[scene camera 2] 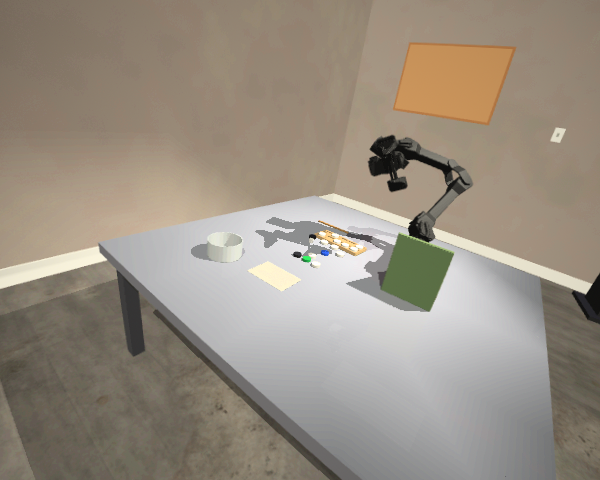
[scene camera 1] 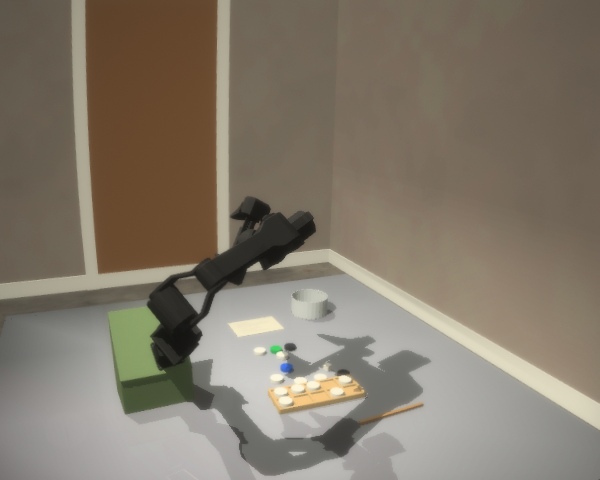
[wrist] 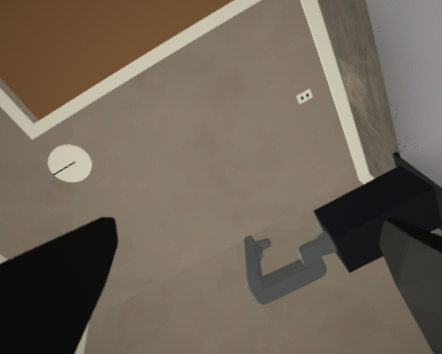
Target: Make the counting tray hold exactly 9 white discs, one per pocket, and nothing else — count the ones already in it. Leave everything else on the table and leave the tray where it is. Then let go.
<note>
The gripper (scene camera 2: pixel 388 168) is open, with nothing in its grasp. A cream card (scene camera 2: pixel 268 272) and a white round bowl (scene camera 1: pixel 310 304) rest on the table. Further things: a wooden counting tray (scene camera 1: pixel 309 399).
The gripper is seen too in scene camera 1 (scene camera 1: pixel 223 235) and in the wrist view (wrist: pixel 248 231). The wrist view does not show the wooden counting tray: it is out of frame. The wrist view misses the white round bowl: it is out of frame.
</note>
